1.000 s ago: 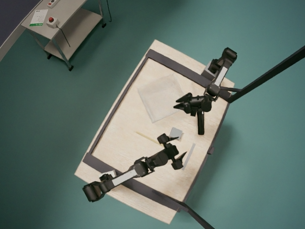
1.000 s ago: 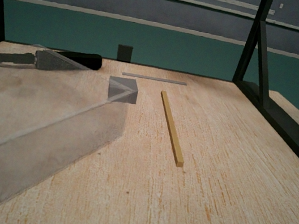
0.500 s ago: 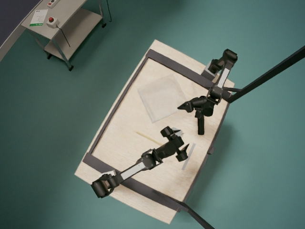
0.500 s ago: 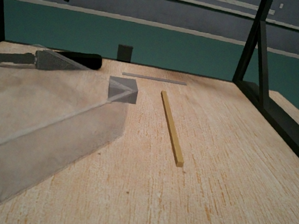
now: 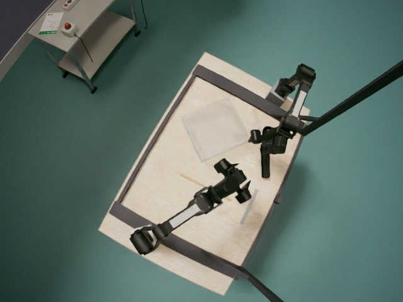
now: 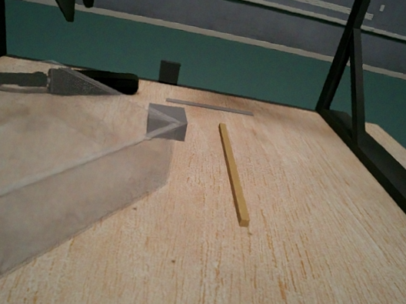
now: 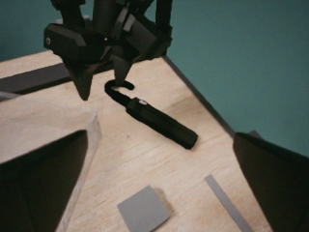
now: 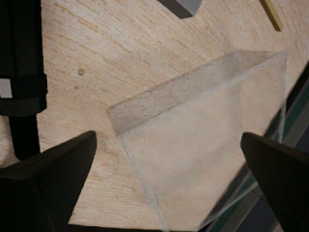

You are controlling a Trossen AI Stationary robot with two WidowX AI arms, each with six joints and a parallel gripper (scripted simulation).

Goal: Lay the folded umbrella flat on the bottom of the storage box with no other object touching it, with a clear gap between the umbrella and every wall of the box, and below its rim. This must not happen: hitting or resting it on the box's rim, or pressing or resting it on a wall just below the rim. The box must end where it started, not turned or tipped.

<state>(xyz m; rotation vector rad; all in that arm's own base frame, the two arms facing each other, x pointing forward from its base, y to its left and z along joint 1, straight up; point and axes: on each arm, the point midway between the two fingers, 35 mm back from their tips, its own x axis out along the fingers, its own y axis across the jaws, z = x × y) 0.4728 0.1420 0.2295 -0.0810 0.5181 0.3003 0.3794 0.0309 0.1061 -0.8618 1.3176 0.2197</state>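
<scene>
My right hand is 19 cm above the folded umbrella, 9 cm past it and 6 cm to the left of it. The rest, counted from my right hand: storage box 21 cm ahead, 16 cm below, 6 cm to the left; grey block 19 cm below, 18 cm to the left, 3 cm behind; tan stick 31 cm to the left, 20 cm below, 4 cm ahead.
</scene>
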